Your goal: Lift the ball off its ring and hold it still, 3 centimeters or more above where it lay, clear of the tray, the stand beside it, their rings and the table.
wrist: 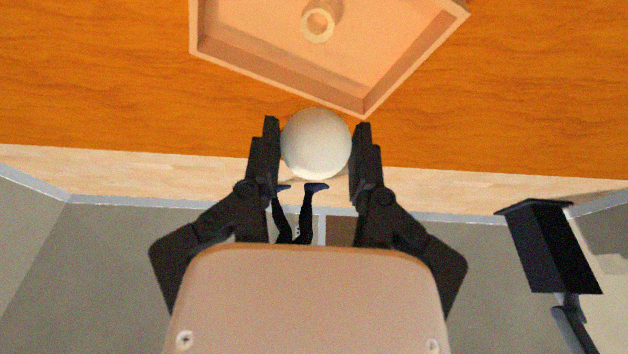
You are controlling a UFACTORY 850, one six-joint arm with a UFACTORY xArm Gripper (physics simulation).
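A white ball [316, 143] is held between the two black fingers of my gripper [316, 133], one finger on each side of it. My gripper is shut on the ball. The ring [303, 25] stands bare on a short post inside the peach tray [280, 87], at the top of the view, apart from the ball. The ball is raised off the ring and shows in front of the tray's near corner, with no contact visible. The exact height is hard to tell from this view. The stand beside the tray cannot be made out.
The orange wooden table [100, 95] spreads around the tray, and its edge crosses the middle of the view. Beyond the edge are a pale floor, grey walls, a person's legs [305, 215] and a dark box-shaped object [550, 250] at the right.
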